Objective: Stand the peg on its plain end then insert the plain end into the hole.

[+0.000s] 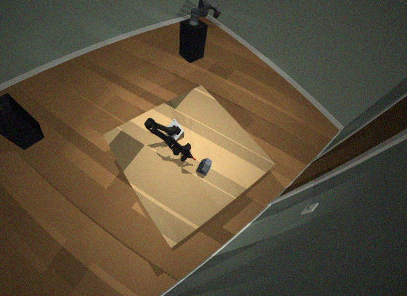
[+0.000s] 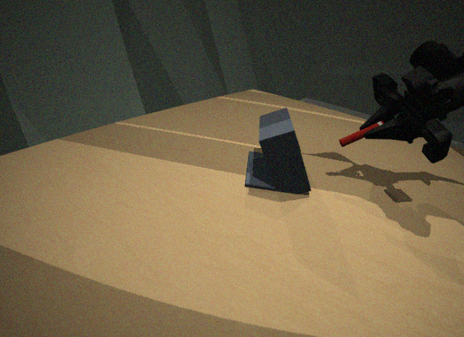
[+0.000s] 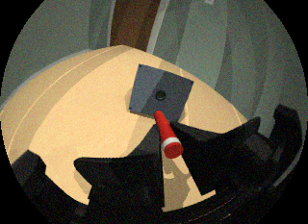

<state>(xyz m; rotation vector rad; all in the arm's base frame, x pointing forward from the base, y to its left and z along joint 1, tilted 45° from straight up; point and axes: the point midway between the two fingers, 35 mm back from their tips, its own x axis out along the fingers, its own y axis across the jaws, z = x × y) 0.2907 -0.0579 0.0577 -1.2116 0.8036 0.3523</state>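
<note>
My gripper tip is now 120 mm short of the sloped panel, 50 mm to the right of it and 60 mm above it. The rest, counted from my gripper tip: red peg 10 mm behind, 10 mm to the right, 10 mm above.
</note>
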